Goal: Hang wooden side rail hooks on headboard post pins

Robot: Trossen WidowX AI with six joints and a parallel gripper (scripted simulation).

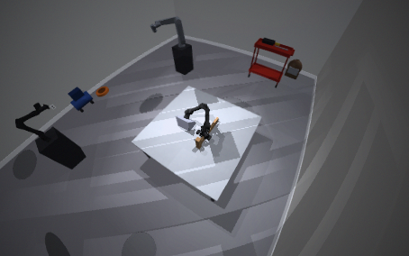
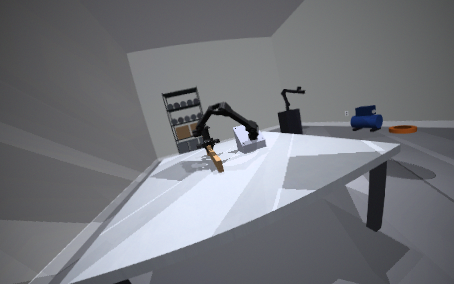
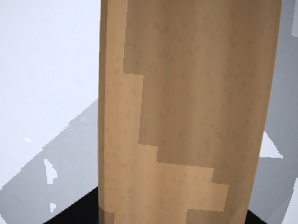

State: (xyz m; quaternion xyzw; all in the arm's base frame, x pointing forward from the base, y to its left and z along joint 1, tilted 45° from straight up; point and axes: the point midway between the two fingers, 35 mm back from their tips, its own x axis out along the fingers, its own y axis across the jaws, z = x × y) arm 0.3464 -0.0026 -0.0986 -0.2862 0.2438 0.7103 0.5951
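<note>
Right now the wooden headboard post is 10 mm ahead of my gripper tip, 110 mm to the right of it and 50 mm above it.
</note>
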